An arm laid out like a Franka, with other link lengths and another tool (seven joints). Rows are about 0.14 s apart.
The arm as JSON. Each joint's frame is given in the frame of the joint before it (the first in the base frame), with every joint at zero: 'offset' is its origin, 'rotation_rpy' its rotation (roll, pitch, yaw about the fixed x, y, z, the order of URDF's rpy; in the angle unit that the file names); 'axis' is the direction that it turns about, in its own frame. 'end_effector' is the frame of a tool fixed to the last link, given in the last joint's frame.
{
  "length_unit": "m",
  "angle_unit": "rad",
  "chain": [
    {
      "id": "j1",
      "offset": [
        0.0,
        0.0,
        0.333
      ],
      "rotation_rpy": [
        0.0,
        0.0,
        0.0
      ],
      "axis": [
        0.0,
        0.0,
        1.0
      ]
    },
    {
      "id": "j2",
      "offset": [
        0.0,
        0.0,
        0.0
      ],
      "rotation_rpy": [
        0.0,
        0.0,
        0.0
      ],
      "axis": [
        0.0,
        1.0,
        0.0
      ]
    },
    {
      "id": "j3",
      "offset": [
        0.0,
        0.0,
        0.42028
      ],
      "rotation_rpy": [
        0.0,
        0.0,
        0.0
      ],
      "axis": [
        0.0,
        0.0,
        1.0
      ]
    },
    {
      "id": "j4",
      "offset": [
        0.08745,
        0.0,
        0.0
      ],
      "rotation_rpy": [
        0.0,
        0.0,
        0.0
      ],
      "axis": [
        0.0,
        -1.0,
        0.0
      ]
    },
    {
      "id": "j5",
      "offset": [
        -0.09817,
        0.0,
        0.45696
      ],
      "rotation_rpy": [
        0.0,
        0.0,
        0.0
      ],
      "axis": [
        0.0,
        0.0,
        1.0
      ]
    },
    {
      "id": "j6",
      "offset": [
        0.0,
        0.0,
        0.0
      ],
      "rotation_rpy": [
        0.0,
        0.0,
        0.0
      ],
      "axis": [
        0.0,
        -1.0,
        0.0
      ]
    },
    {
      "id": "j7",
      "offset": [
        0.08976,
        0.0,
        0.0
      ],
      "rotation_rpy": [
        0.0,
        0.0,
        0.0
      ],
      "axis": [
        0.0,
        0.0,
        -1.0
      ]
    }
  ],
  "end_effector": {
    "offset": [
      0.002,
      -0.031,
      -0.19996
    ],
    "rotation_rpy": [
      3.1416,
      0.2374,
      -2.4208
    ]
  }
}
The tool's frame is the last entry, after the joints.
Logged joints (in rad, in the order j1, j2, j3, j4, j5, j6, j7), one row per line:
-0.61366 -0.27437 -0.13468 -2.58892 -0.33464 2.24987 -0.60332
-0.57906 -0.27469 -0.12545 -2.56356 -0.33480 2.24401 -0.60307
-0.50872 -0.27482 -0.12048 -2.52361 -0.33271 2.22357 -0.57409
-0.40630 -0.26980 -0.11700 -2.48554 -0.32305 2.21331 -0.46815
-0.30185 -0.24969 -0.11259 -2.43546 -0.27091 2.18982 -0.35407
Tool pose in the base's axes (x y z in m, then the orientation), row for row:
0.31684 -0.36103 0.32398 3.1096 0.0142 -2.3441
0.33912 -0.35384 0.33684 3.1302 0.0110 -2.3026
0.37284 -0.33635 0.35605 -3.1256 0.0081 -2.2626
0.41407 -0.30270 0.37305 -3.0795 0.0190 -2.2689
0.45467 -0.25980 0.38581 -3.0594 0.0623 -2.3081
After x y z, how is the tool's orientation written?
As angles about the fixed x, y, z axes (roll, pitch, yaw), in radians.
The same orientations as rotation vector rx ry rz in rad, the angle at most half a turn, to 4 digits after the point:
-1.2196 2.8939 0.0550
-1.2774 2.8641 0.0233
-1.3306 2.8302 -0.0172
-1.3082 2.8074 -0.0747
-1.2312 2.7909 -0.0762

